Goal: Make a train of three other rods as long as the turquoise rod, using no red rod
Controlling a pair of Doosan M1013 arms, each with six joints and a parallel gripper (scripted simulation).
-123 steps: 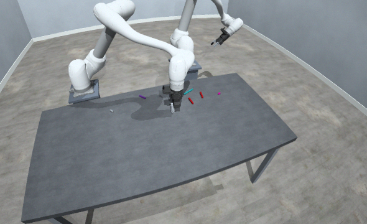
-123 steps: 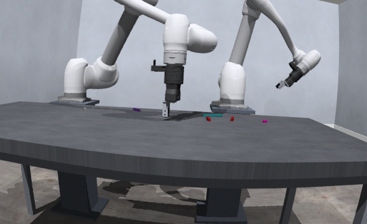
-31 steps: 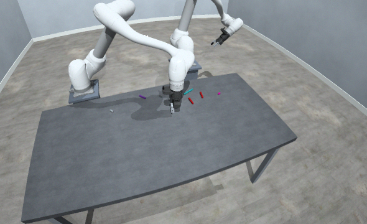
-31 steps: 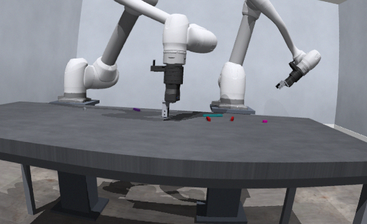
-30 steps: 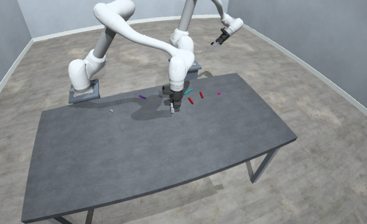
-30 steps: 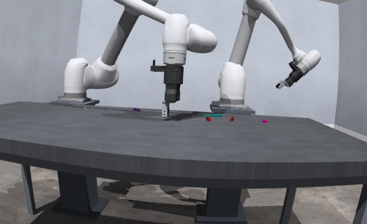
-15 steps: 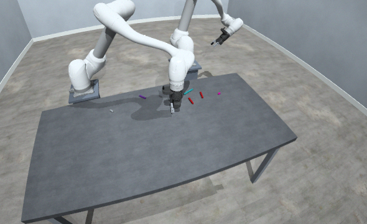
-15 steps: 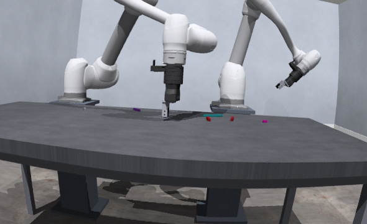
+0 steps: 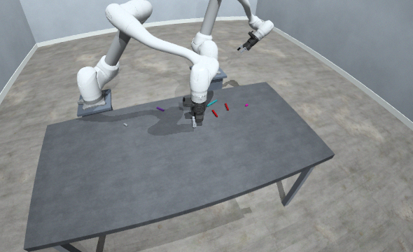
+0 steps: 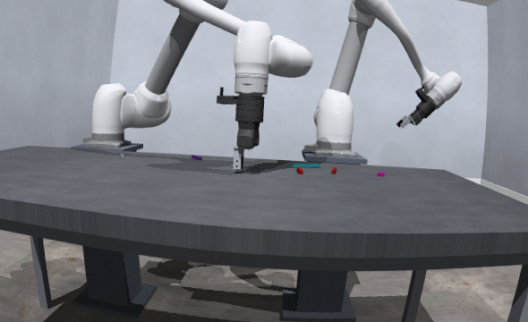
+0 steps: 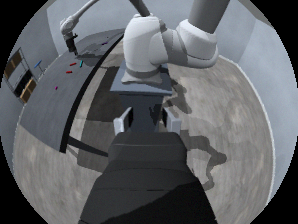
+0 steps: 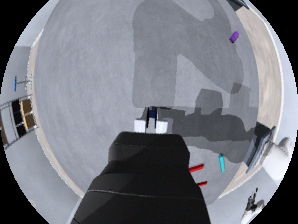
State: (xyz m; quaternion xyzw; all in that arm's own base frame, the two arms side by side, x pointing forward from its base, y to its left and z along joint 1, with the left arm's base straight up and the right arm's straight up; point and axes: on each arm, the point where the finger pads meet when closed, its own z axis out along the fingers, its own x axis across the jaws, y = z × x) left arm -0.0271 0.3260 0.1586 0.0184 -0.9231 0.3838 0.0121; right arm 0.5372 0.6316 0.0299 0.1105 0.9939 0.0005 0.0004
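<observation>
The grey rod lies 390 mm to the right of my right hand, 210 mm behind it and 20 mm below it. Round my right hand: blue rod (20 mm below); purple rod (260 mm behind, 130 mm to the right, 20 mm below); turquoise rod (220 mm to the left, 160 mm behind, 20 mm below).
</observation>
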